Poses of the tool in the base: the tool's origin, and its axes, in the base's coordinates. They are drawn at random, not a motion.
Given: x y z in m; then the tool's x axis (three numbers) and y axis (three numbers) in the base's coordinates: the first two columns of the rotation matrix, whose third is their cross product.
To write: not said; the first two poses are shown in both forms.
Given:
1: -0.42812, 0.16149, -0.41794, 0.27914, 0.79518, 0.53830, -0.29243, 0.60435, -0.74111
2: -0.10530, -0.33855, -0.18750, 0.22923, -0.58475, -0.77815, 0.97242, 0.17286, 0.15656
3: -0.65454, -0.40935, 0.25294, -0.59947, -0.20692, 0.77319, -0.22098, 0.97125, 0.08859
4: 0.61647, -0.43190, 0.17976, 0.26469, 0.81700, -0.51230, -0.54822, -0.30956, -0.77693
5: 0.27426, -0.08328, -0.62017, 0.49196, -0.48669, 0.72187, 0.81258, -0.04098, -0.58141
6: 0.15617, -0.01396, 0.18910, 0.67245, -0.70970, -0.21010, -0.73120, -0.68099, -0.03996
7: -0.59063, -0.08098, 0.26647, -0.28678, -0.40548, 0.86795, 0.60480, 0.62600, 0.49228
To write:
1:
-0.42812, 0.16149, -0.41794
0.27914, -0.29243, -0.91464
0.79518, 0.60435, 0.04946
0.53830, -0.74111, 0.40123

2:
-0.10530, -0.33855, -0.18750
0.22923, 0.97242, 0.04296
-0.58475, 0.17286, -0.79258
-0.77815, 0.15656, 0.60825

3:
-0.65454, -0.40935, 0.25294
-0.59947, -0.22098, -0.76929
-0.20692, 0.97125, -0.11775
0.77319, 0.08859, -0.62796

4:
0.61647, -0.43190, 0.17976
0.26469, -0.54822, -0.79334
0.81700, -0.30956, 0.48650
-0.51230, -0.77693, 0.36596

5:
0.27426, -0.08328, -0.62017
0.49196, 0.81258, 0.31255
-0.48669, -0.04098, 0.87261
0.72187, -0.58141, 0.37531

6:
0.15617, -0.01396, 0.18910
0.67245, -0.73120, -0.11472
-0.70970, -0.68099, 0.18050
-0.21010, -0.03996, -0.97686

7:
-0.59063, -0.08098, 0.26647
-0.28678, 0.60480, -0.74295
-0.40548, 0.62600, 0.66611
0.86795, 0.49228, 0.06571

